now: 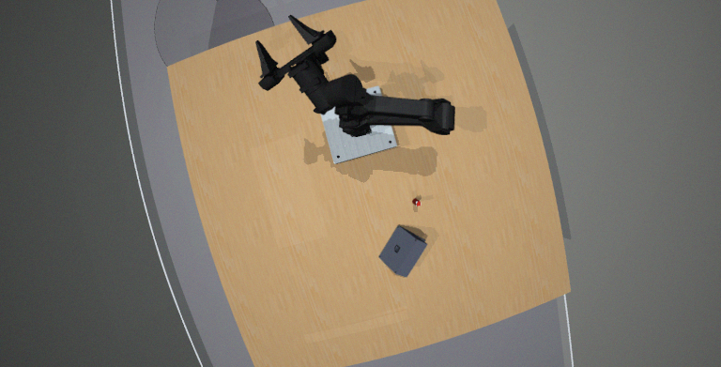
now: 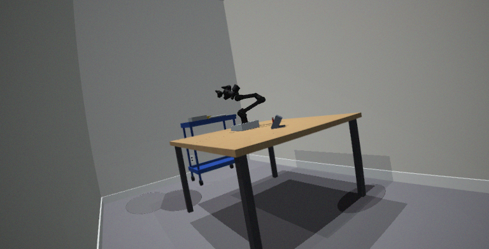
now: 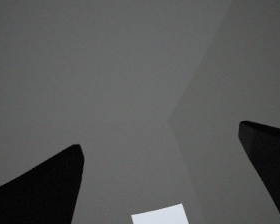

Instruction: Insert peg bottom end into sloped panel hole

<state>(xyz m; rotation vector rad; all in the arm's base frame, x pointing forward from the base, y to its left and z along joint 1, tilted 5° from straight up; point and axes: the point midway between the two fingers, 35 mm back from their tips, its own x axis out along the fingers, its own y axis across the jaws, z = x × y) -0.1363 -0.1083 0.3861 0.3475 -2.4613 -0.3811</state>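
Right now the red peg is 48 cm ahead of my gripper tip, 25 cm to the left of it and 39 cm below it. Also, from my gripper tip: sloped panel 63 cm ahead, 17 cm to the left, 41 cm below.
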